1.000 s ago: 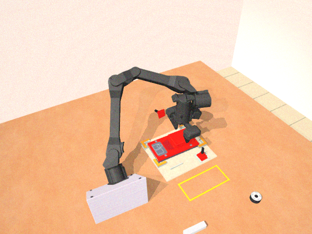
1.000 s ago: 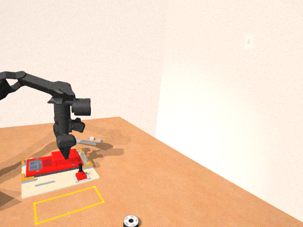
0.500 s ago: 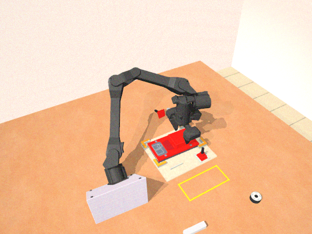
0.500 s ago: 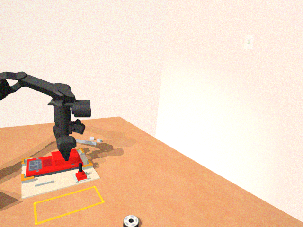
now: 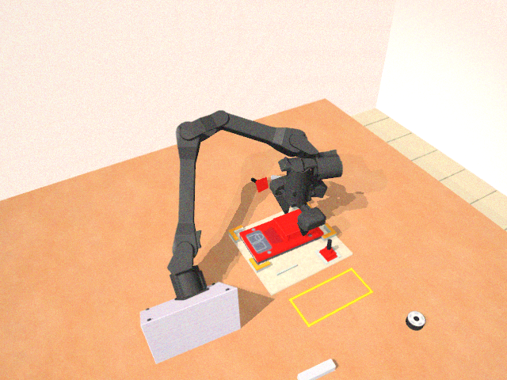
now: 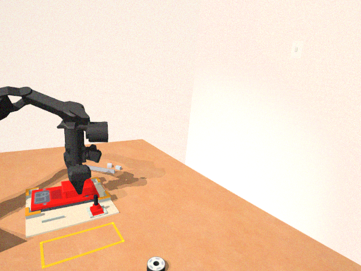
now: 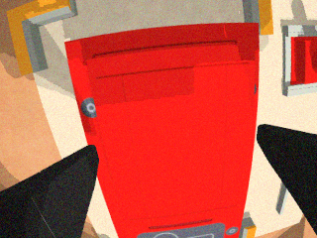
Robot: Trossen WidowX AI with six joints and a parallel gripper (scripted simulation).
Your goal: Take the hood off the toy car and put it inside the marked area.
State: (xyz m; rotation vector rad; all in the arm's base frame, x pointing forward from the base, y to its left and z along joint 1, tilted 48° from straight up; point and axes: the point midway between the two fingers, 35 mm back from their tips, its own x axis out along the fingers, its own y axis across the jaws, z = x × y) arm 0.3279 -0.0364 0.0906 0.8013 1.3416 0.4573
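My gripper tip is now right at the red hood. Also, from my gripper tip: white wheel: 4 cm ahead, 38 cm to the right, 3 cm below; then pale baseplate: 3 cm behind, 1 cm to the right, 3 cm below; then white bar: 14 cm ahead, 17 cm to the left, 3 cm below.
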